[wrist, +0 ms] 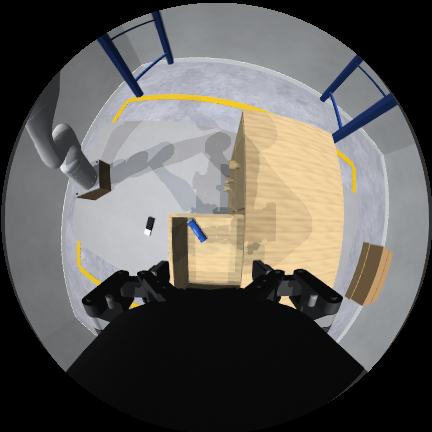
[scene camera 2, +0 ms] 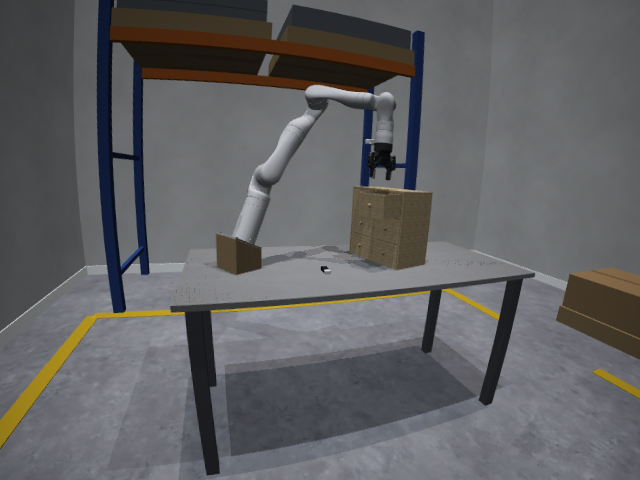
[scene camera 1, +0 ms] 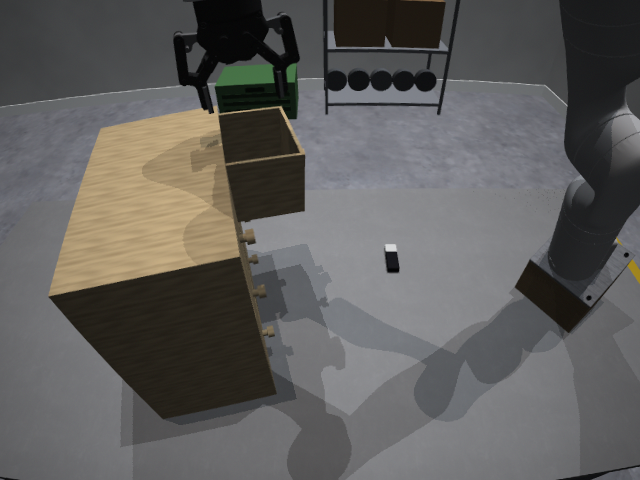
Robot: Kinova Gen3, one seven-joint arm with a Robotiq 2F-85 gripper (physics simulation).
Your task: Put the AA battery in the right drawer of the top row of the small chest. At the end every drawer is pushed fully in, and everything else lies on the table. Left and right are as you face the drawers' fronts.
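Places are measured from the arm's base along level axes (x up, y right, z ahead), in millimetres.
Where they show: gripper, fingertip midpoint: (wrist: 210, 270) (scene camera 2: 380, 179) (scene camera 1: 246, 103); arm's base, link origin: (wrist: 88, 178) (scene camera 2: 243, 241) (scene camera 1: 573, 257).
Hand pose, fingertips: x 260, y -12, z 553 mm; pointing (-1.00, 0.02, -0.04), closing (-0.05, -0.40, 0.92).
Things, the pixels of their top centre, and the offset from my fingertips. Level surfaces: height alone.
- small chest, top centre: (scene camera 1: 150, 175) (wrist: 306, 213) (scene camera 2: 391, 189) dy -107, dx -42, dz +100 mm
- blue AA battery, top centre: (wrist: 195, 230) dy -14, dx -135, dz -41 mm
- white block, top centre: (scene camera 1: 392, 255) (wrist: 148, 225) (scene camera 2: 325, 268) dy +77, dx -356, dz -229 mm
- table, surface height: dx -369 mm
The small chest (scene camera 1: 129, 248) (scene camera 2: 414, 227) (wrist: 295, 195) stands on the table. Its right top-row drawer (scene camera 1: 266, 188) (wrist: 215, 262) is pulled out. The blue AA battery (wrist: 197, 230) lies slanted on that drawer's floor in the wrist view, near one side wall; the drawer's walls hide it in scene camera 1. My gripper (scene camera 1: 245, 103) (scene camera 2: 381, 177) (wrist: 210, 270) is wide open and empty, pointing down above the pulled-out drawer, with its fingertips apart from the battery. The other drawers whose fronts show in scene camera 2 look pushed in.
A small black and white block (scene camera 1: 392, 260) (scene camera 2: 325, 269) (wrist: 149, 226) lies on the table (scene camera 1: 465, 222) (scene camera 2: 268, 291) (wrist: 115, 215) between the chest and the robot's base (scene camera 1: 553, 297) (scene camera 2: 235, 255) (wrist: 102, 182). Small knobs stick out from the chest's front.
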